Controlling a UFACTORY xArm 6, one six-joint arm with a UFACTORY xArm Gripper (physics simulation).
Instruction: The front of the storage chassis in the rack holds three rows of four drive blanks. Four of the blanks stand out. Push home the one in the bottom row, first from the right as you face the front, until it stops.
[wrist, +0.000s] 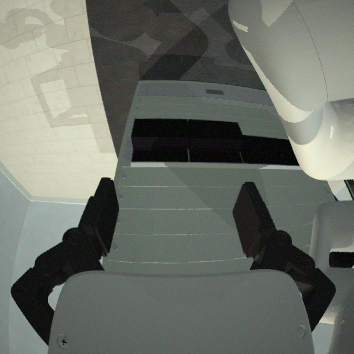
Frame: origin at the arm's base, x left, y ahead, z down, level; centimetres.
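Seen in the pictures: gripper, fingertip midpoint: (177, 195).
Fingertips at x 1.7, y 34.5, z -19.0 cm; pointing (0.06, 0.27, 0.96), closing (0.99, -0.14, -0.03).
Note:
A point is followed by its place in that frame.
The storage chassis shows in the wrist view as a dark band with a pale edge (200, 165) @(x 10.3, y 50.1, z -3.0 cm) across the grey rack front. Its blanks are nearly black, so their rows are hard to separate. At the band's upper left, one dark blank (159, 128) @(x 1.7, y 46.7, z 2.2 cm) and a neighbour (215, 129) @(x 12.5, y 45.0, z 2.4 cm) appear to stand out; the band steps back to the right of them. I cannot tell for certain which one is the bottom-row, first-from-right blank. My gripper (177, 195) @(x 1.7, y 34.5, z -19.0 cm) is open and empty, its fingertips below the band in the picture, over the grey panels. No contact with a blank shows.
Grey rack panels (175, 197) @(x 5.4, y 51.3, z -9.8 cm) stretch between and beyond the fingers. A large white arm part (305, 65) @(x 5.8, y 24.6, z -17.6 cm) fills the upper right and covers the band's right end. Another pale rounded part shows at the right edge. A dark surface lies at the top, a pale tiled one at the left.

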